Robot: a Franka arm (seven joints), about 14 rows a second.
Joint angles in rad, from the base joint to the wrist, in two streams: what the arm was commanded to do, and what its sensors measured. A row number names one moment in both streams.
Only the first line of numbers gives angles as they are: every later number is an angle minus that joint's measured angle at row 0.
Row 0, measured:
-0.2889, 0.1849, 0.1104, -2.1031, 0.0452, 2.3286, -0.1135
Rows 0 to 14, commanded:
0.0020, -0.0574, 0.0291, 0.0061, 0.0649, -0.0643, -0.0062
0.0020, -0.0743, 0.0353, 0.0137, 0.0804, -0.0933, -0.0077
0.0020, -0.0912, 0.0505, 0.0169, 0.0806, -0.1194, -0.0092
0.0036, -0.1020, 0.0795, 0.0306, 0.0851, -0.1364, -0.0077
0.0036, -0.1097, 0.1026, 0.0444, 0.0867, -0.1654, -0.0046
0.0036, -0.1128, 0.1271, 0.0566, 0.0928, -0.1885, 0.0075
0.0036, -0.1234, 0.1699, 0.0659, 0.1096, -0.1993, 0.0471
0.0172, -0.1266, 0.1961, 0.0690, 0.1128, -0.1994, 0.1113
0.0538, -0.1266, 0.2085, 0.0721, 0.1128, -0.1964, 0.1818
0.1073, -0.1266, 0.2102, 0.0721, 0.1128, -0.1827, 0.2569
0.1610, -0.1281, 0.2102, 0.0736, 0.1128, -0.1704, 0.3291
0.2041, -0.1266, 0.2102, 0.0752, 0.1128, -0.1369, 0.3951
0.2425, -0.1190, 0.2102, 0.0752, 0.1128, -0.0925, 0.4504
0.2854, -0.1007, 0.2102, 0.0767, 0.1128, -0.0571, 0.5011
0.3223, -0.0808, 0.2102, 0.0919, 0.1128, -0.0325, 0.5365
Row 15, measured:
0.2784, -0.1155, 0.2119, 0.0714, 0.0931, -0.0820, 0.4760
